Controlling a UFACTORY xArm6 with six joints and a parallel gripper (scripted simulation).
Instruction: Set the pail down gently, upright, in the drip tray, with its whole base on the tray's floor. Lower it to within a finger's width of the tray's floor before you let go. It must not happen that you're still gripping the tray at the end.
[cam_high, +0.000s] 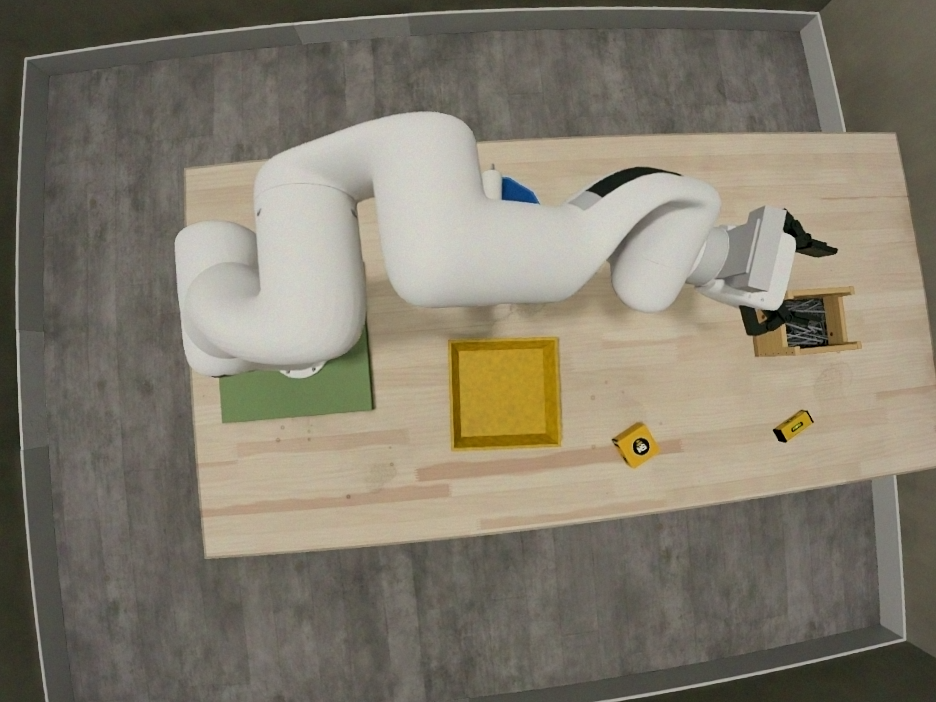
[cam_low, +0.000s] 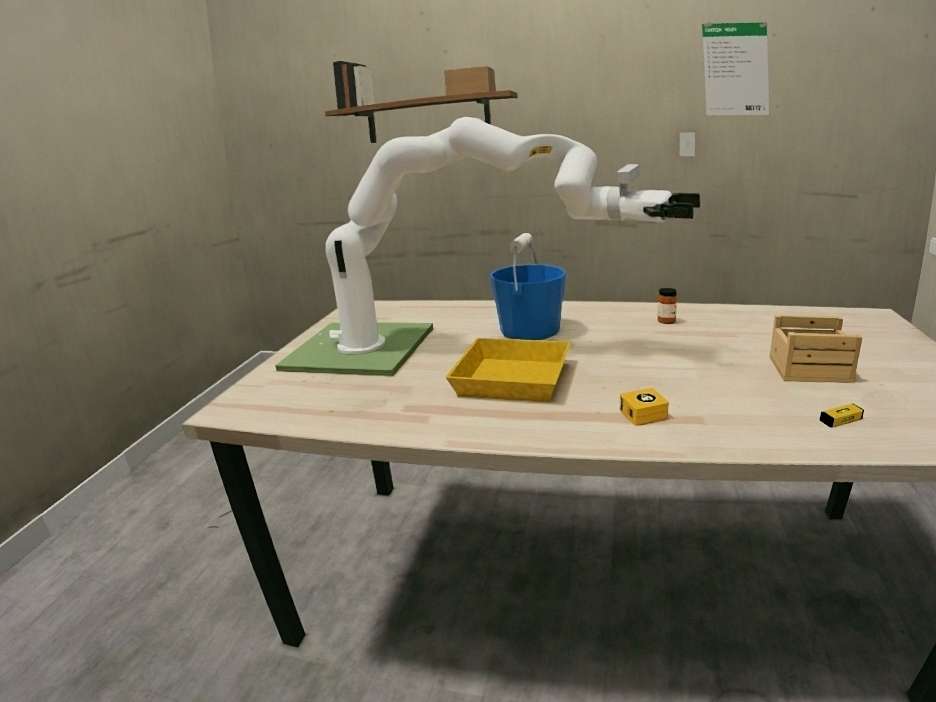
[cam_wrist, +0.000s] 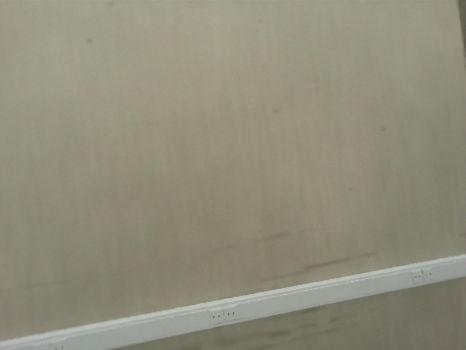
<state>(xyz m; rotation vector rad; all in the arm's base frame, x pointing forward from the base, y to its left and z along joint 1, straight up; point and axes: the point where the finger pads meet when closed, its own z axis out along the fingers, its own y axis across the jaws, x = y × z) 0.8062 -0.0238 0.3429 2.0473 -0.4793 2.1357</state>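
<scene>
My gripper is now 400 mm past the wire handle, 190 mm to the right of it and 150 mm above it. Also, from my hand: blue pail (390 mm behind, 190 mm to the left, 220 mm below); then yellow drip tray (390 mm behind, 120 mm to the right, 350 mm below); then small yellow level (280 mm ahead, 280 mm to the right, 350 mm below).
</scene>
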